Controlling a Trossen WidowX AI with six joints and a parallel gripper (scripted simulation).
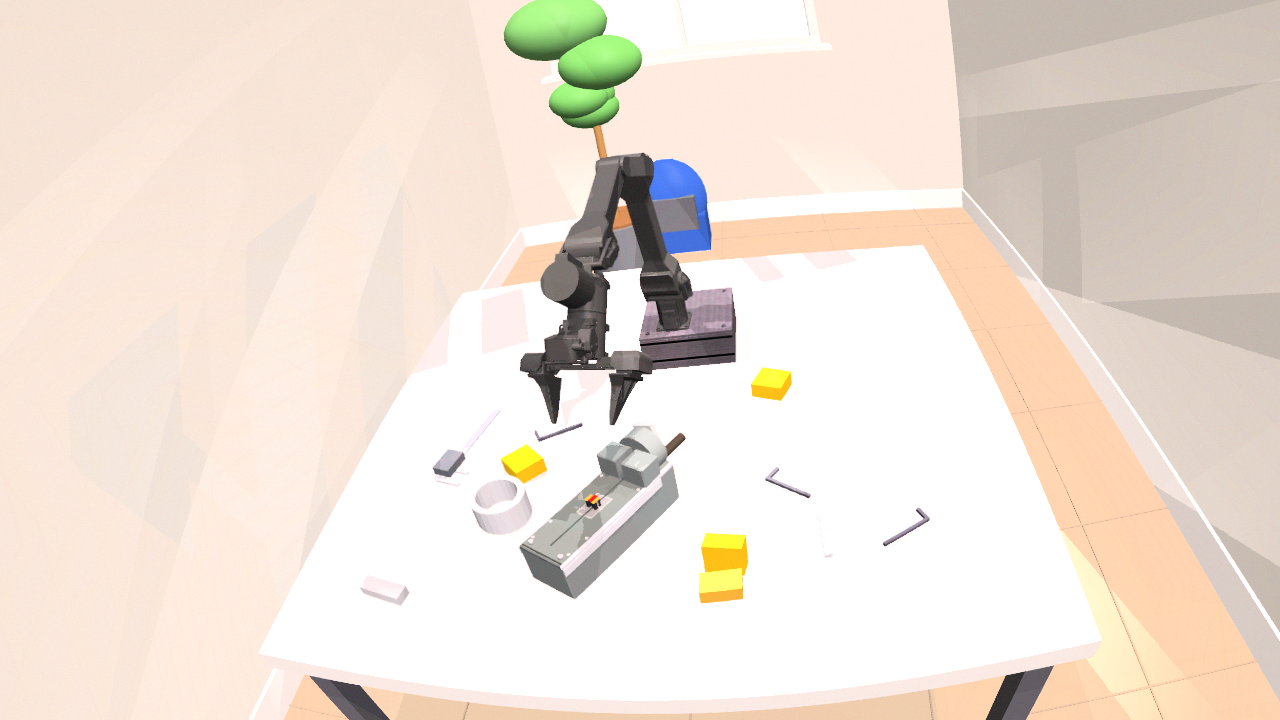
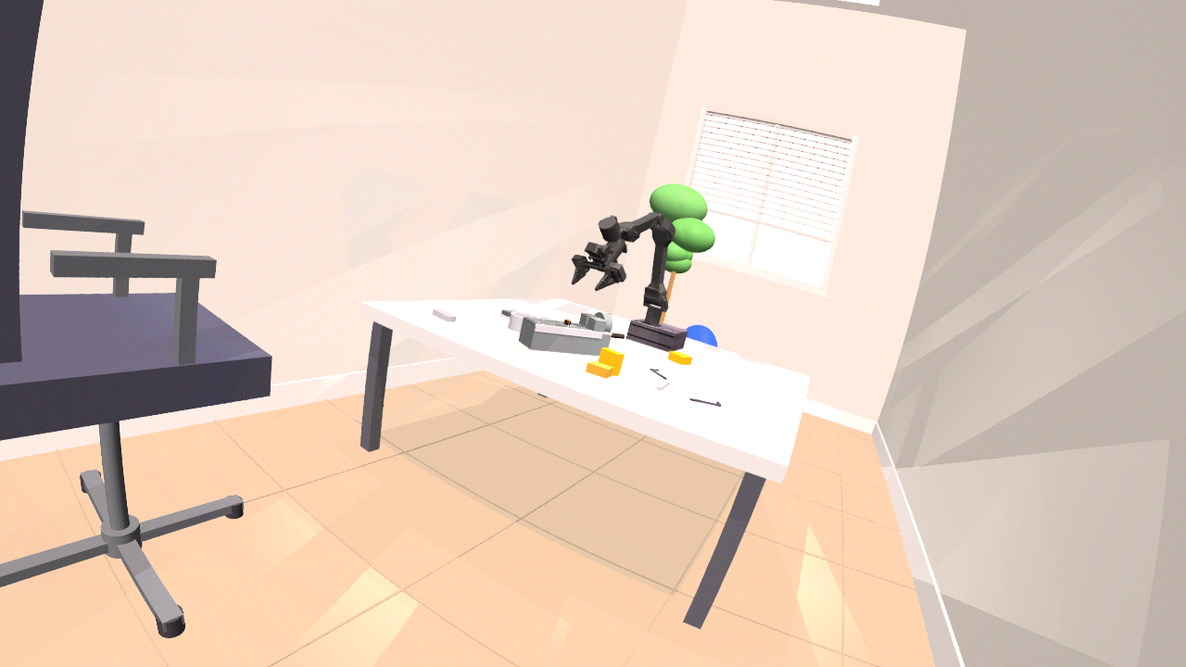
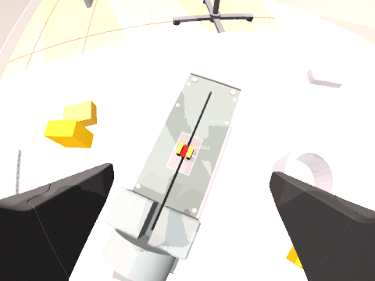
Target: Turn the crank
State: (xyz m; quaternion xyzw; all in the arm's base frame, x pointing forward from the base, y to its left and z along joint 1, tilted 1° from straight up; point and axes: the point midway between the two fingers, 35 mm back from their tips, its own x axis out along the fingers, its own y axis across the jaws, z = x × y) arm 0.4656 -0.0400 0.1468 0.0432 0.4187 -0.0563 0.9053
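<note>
Right now the brown crank handle is 110 mm behind my gripper tip, 90 mm to the left of it and 130 mm below it. Also, from my gripper tip: red pointer 50 mm ahead, 110 mm below.
</note>
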